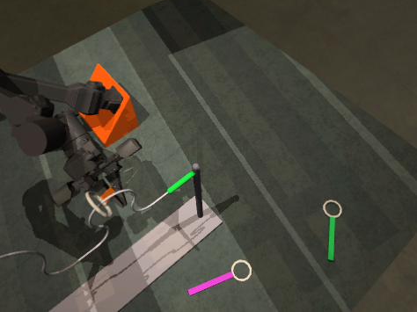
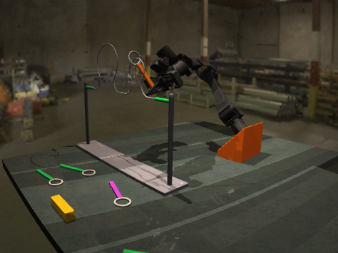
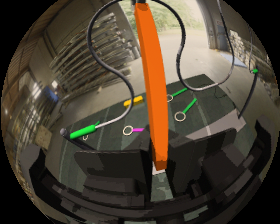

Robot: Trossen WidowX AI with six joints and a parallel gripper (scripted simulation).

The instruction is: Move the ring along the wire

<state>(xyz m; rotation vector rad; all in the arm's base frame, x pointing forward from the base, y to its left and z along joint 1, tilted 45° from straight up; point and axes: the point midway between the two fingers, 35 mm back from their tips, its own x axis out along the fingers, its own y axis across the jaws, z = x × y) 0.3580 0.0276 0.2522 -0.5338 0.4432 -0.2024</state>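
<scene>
The orange-handled ring lies 1 cm ahead of my gripper tip, 2 cm to the right of it and 9 cm above it. Also, from my gripper tip: green-handled ring 28 cm ahead, 43 cm to the left, 29 cm below; then yellow block 38 cm ahead, 10 cm to the left, 28 cm below; then magenta-handled ring 20 cm ahead, 11 cm to the left, 29 cm below.
</scene>
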